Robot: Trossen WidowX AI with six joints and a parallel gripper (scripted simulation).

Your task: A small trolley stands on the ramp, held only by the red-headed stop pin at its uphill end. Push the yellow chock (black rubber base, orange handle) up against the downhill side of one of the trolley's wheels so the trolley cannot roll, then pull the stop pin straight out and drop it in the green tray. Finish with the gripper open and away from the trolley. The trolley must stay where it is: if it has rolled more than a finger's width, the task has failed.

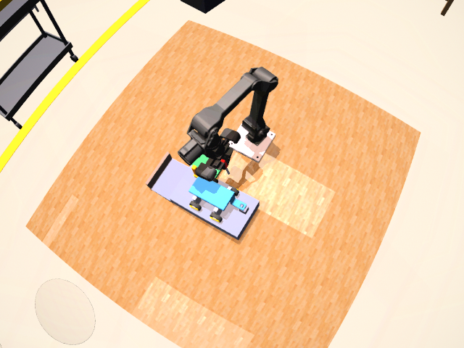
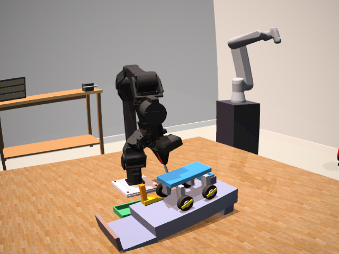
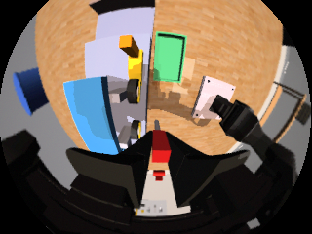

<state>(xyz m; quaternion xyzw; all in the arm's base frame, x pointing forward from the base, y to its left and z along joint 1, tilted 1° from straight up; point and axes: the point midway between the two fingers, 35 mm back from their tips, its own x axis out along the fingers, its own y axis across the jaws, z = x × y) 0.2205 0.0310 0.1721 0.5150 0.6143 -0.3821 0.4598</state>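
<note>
Right now the green tray is 160 mm below my gripper tip and 110 mm to the right of it. From my gripper tip the other things lie so: red-headed stop pin right at my gripper tip; blue-topped trolley 90 mm ahead, 50 mm below, 30 mm to the left; yellow chock 70 mm to the right, 70 mm below, 60 mm ahead.
</note>
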